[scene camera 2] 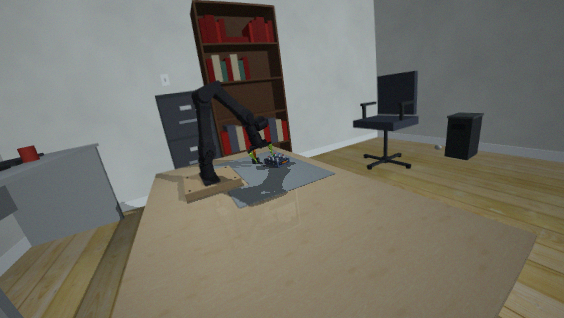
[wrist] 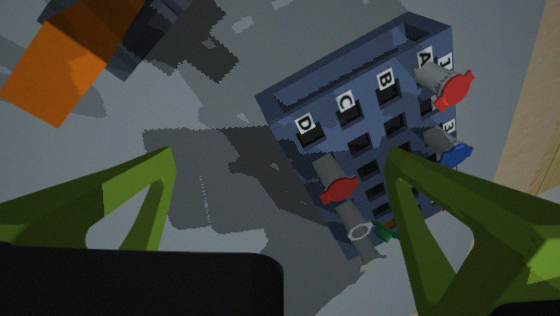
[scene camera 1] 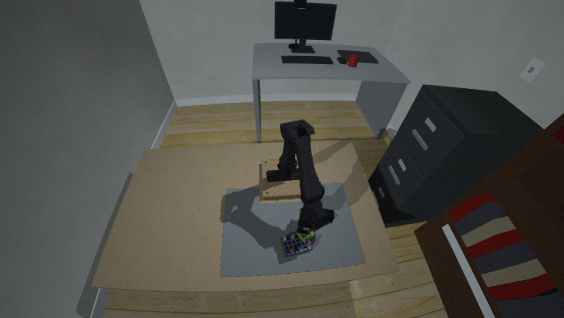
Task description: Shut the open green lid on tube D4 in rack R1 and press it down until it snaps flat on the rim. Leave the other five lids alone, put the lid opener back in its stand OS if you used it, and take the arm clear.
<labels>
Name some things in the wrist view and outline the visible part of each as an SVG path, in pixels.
My gripper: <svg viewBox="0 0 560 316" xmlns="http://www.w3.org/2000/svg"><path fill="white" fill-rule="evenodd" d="M389 148L384 167L384 177L418 316L560 316L560 204L442 166L398 147ZM410 185L471 229L474 235L474 246L457 274L427 227ZM284 271L280 263L275 259L259 253L158 251L177 172L170 147L162 147L117 166L0 203L0 316L284 316ZM150 185L138 216L119 249L88 249L85 242L88 229Z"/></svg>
An orange-topped object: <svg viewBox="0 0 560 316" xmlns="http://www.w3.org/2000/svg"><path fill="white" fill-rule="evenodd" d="M146 0L80 0L47 19L0 90L0 97L48 124L59 128L108 64Z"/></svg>
</labels>
